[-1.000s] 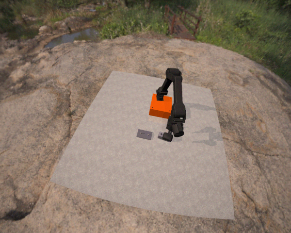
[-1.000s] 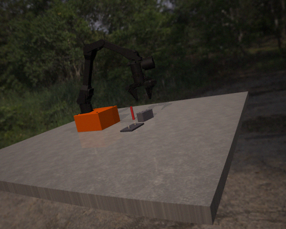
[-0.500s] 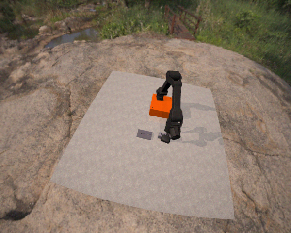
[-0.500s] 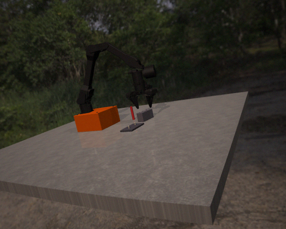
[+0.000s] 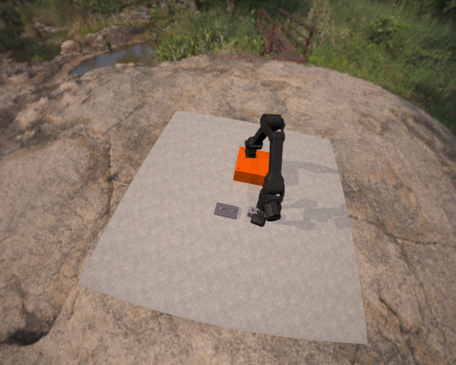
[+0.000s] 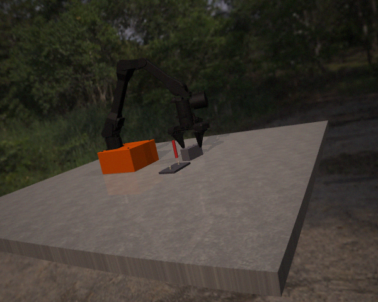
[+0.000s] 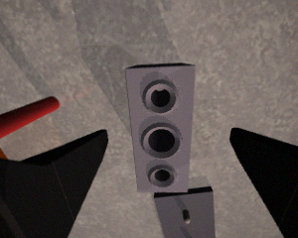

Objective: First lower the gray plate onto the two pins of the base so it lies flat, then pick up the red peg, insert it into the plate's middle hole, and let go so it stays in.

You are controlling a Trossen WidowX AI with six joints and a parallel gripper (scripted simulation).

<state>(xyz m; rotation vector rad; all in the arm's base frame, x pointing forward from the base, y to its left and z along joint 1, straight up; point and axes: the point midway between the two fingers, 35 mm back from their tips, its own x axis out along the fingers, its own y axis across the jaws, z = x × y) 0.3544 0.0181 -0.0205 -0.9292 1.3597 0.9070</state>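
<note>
The gray plate lies right at my gripper tip. The rest, counted from my gripper tip: base (3 cm behind, 16 cm to the right, 3 cm below); red peg (10 cm behind, 6 cm to the left).
</note>
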